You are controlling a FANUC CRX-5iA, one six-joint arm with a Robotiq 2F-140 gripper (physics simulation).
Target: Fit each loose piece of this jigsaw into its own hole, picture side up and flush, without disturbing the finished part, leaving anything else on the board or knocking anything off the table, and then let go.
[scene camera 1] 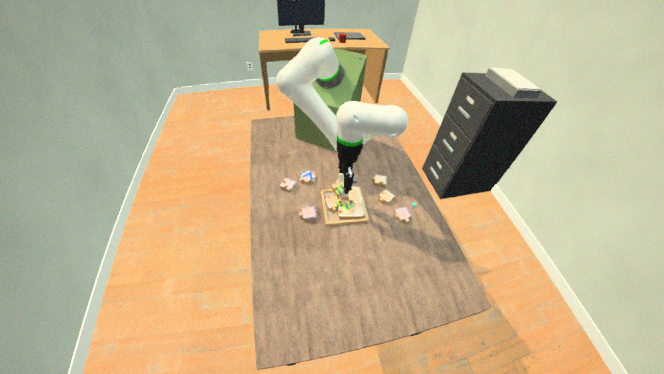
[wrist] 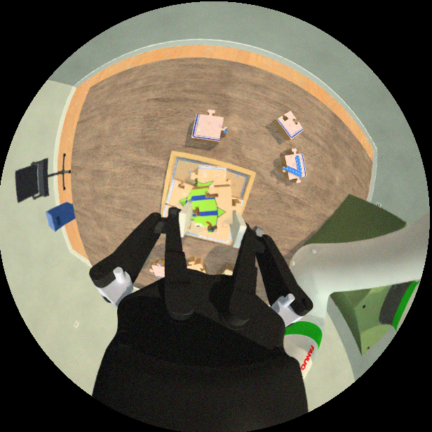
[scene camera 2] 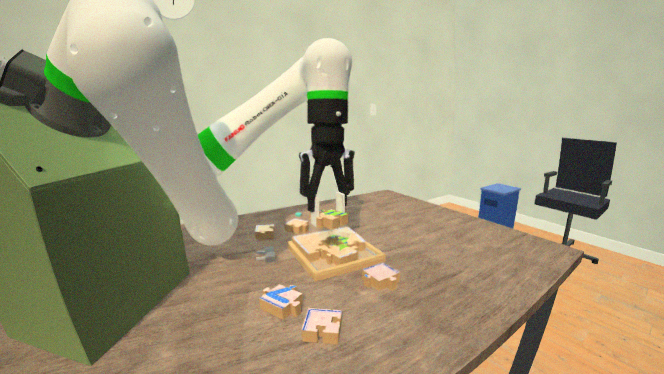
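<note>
My gripper is shut on a tan jigsaw piece with green and blue stripes. It holds the piece picture side up above the framed board, hiding part of it. Joined pieces lie in the board. Loose on the table are a plain pink piece, a blue-banded piece, a notched pink piece, two tan pieces and another pink piece.
A small grey object lies beside the board on the green pedestal's side. A small teal object lies beyond the loose pieces. The green pedestal stands at the table's end. A dark cabinet stands on the floor.
</note>
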